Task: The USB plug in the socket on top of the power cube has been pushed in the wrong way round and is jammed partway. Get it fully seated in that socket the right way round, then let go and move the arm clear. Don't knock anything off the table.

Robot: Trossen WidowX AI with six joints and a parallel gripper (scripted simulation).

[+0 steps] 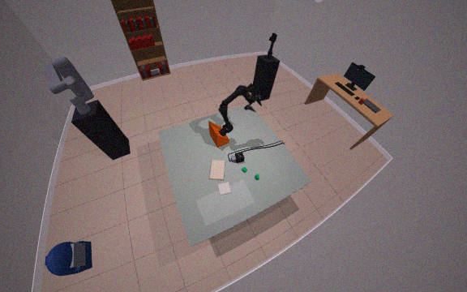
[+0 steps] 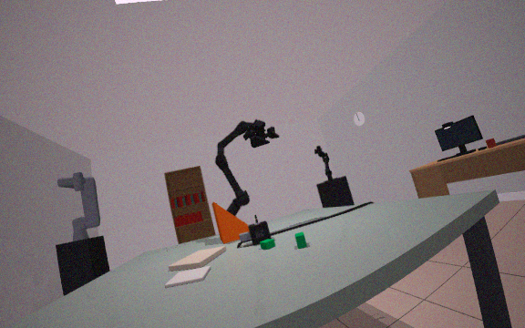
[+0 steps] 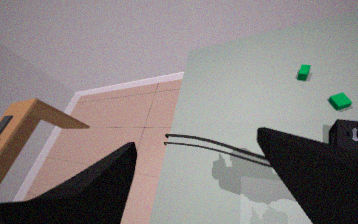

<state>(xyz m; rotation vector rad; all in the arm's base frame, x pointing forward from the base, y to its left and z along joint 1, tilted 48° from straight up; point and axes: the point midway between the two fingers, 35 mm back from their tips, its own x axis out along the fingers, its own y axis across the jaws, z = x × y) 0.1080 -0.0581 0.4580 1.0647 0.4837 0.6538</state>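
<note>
My gripper tip is 38 cm above the silver USB plug, 25 cm to the left of it and 16 cm short of it. Round my gripper tip: green block: 46 cm below, 30 cm ahead, 26 cm to the right.
</note>
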